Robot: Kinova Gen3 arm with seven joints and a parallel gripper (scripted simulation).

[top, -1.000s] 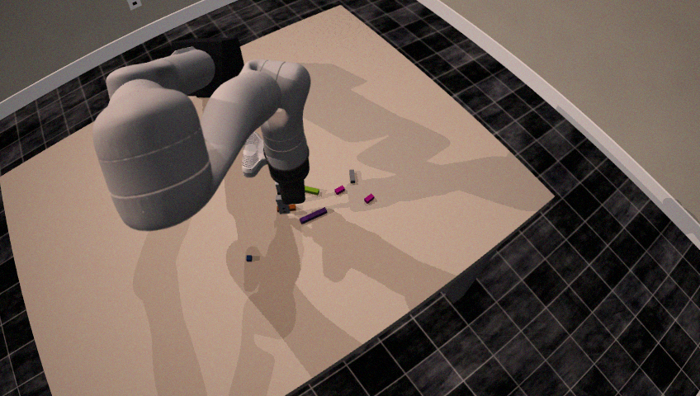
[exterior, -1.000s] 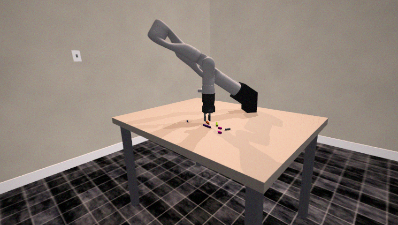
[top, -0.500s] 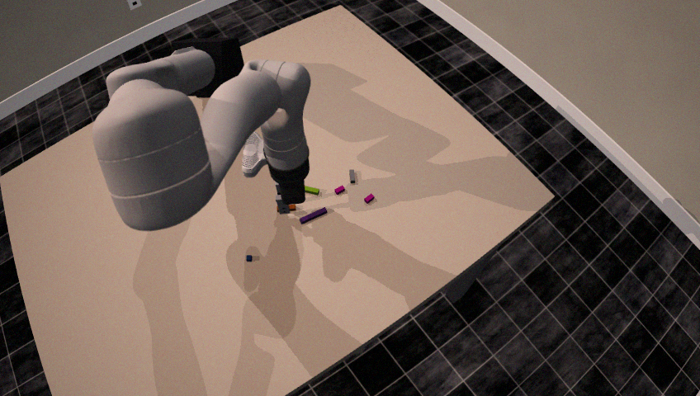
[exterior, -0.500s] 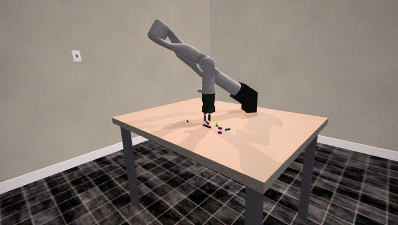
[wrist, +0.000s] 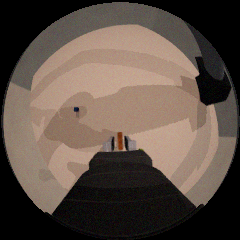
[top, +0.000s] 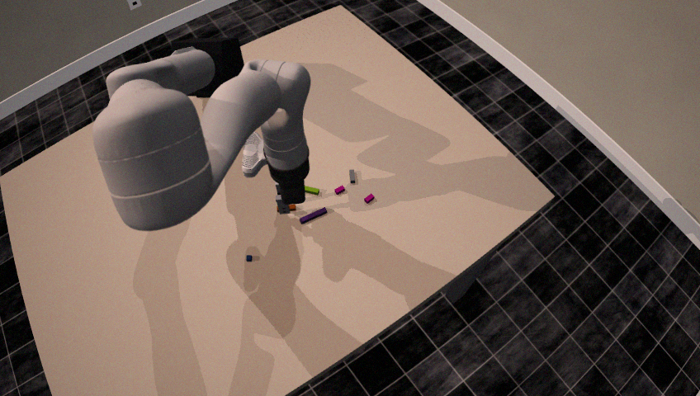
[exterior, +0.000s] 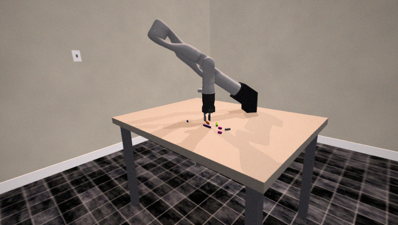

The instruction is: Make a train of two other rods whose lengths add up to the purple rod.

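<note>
The orange rod is 30 mm below my hand. Also, from my hand: lime rod: 70 mm to the left, 30 mm below, 10 mm ahead; purple rod: 60 mm ahead, 30 mm below, 20 mm to the left; small blue rod: 130 mm to the right, 30 mm below, 10 mm ahead.
</note>
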